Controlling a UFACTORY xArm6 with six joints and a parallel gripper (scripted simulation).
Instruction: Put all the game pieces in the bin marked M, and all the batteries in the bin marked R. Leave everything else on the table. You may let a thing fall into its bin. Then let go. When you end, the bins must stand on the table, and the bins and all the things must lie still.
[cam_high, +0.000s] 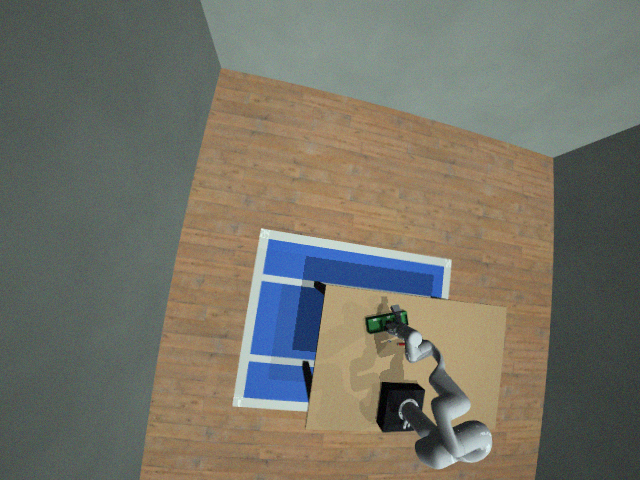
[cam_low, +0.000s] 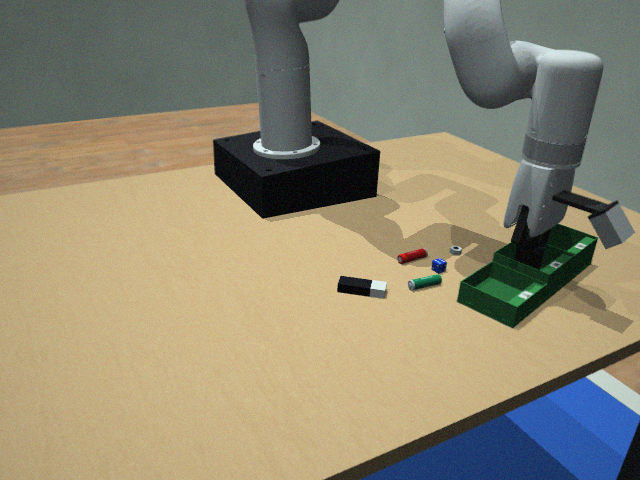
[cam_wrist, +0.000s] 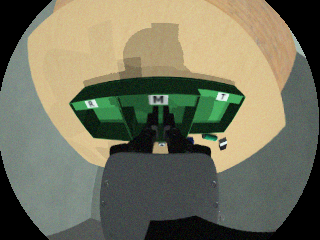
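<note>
The three joined green bins lies 10 mm ahead of my hand, 10 mm to the left of it and 10 mm below it. Also, from my hand: grey nut (100 mm behind, 50 mm to the right, 30 mm below); then green battery (20 mm behind, 150 mm to the right, 30 mm below); then blue die (60 mm behind, 110 mm to the right, 30 mm below).
</note>
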